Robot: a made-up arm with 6 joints. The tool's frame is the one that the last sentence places.
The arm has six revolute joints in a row. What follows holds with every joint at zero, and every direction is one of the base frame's. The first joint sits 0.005 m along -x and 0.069 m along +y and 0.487 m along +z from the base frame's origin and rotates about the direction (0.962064, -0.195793, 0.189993). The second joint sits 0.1 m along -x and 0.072 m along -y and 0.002 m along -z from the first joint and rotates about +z. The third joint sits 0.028 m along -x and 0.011 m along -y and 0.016 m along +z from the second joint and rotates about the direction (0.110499, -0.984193, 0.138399). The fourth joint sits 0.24 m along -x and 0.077 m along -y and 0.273 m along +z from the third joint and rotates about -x. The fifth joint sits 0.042 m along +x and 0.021 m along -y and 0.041 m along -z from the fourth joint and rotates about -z. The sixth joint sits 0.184 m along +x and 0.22 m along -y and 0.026 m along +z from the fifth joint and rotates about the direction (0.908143, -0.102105, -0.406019). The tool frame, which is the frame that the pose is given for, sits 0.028 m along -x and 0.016 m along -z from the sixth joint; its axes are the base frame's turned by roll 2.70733, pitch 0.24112 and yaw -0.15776 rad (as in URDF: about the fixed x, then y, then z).
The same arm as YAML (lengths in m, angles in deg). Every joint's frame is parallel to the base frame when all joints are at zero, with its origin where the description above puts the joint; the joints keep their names.
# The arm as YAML. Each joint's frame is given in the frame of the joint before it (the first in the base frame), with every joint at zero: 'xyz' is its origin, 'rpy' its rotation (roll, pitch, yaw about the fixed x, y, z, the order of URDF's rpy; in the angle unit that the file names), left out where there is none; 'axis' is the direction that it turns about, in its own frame. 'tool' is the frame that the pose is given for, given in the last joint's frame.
units:
  length: m
  angle: deg
joints:
  - name: joint 1
    type: revolute
    origin:
      xyz: [-0.005, 0.069, 0.487]
    axis: [0.962064, -0.195793, 0.189993]
  - name: joint 2
    type: revolute
    origin:
      xyz: [-0.1, -0.072, -0.002]
    axis: "+z"
  - name: joint 3
    type: revolute
    origin:
      xyz: [-0.028, -0.011, 0.016]
    axis: [0.110499, -0.984193, 0.138399]
  - name: joint 4
    type: revolute
    origin:
      xyz: [-0.24, -0.077, 0.273]
    axis: "-x"
  - name: joint 5
    type: revolute
    origin:
      xyz: [0.042, -0.021, -0.041]
    axis: "-z"
  - name: joint 6
    type: revolute
    origin:
      xyz: [0.184, -0.22, 0.026]
    axis: [0.908143, -0.102105, -0.406019]
tool:
  origin:
    xyz: [-0.028, 0.0, -0.016]
    rpy: [155.12, 13.82, -9.04]

